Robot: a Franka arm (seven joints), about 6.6 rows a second.
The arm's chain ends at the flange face. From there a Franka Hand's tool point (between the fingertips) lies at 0.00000 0.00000 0.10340 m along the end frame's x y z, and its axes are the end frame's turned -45 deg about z.
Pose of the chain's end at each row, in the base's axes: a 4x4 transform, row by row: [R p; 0 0 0 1], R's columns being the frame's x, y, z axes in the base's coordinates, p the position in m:
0.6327 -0.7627 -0.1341 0.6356; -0.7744 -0.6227 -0.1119 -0.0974; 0.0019 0.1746 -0.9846 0.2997; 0 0 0 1
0.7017 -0.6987 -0.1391 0.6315; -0.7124 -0.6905 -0.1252 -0.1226; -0.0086 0.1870 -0.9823 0.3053; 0 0 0 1
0.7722 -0.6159 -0.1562 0.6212; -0.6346 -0.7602 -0.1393 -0.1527; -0.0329 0.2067 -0.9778 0.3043; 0 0 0 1
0.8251 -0.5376 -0.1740 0.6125; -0.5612 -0.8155 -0.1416 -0.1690; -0.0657 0.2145 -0.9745 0.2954; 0 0 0 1
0.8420 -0.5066 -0.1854 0.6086; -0.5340 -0.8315 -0.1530 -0.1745; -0.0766 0.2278 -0.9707 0.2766; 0 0 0 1
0.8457 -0.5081 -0.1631 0.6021; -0.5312 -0.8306 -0.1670 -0.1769; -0.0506 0.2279 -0.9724 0.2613; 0 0 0 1
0.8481 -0.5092 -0.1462 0.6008; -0.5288 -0.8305 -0.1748 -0.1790; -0.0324 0.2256 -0.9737 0.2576; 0 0 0 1
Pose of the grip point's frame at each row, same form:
0.9867 -0.0919 -0.1341 0.6217; -0.1073 -0.9879 -0.1119 -0.1090; -0.1221 0.1248 -0.9846 0.1979; 0 0 0 1
0.9902 0.0021 -0.1391 0.6171; -0.0155 -0.9920 -0.1252 -0.1355; -0.1383 0.1261 -0.9823 0.2037; 0 0 0 1
0.9815 0.1105 -0.1562 0.6050; 0.0888 -0.9863 -0.1393 -0.1671; -0.1694 0.1229 -0.9778 0.2032; 0 0 0 1
0.9636 0.2033 -0.1740 0.5945; 0.1798 -0.9735 -0.1416 -0.1836; -0.1981 0.1052 -0.9745 0.1946; 0 0 0 1
0.9536 0.2372 -0.1854 0.5894; 0.2104 -0.9656 -0.1530 -0.1903; -0.2152 0.1069 -0.9707 0.1762; 0 0 0 1
0.9573 0.2387 -0.1631 0.5852; 0.2117 -0.9629 -0.1670 -0.1942; -0.1969 0.1254 -0.9724 0.1608; 0 0 0 1
0.9598 0.2396 -0.1462 0.5857; 0.2133 -0.9612 -0.1748 -0.1971; -0.1824 0.1366 -0.9737 0.1569; 0 0 0 1

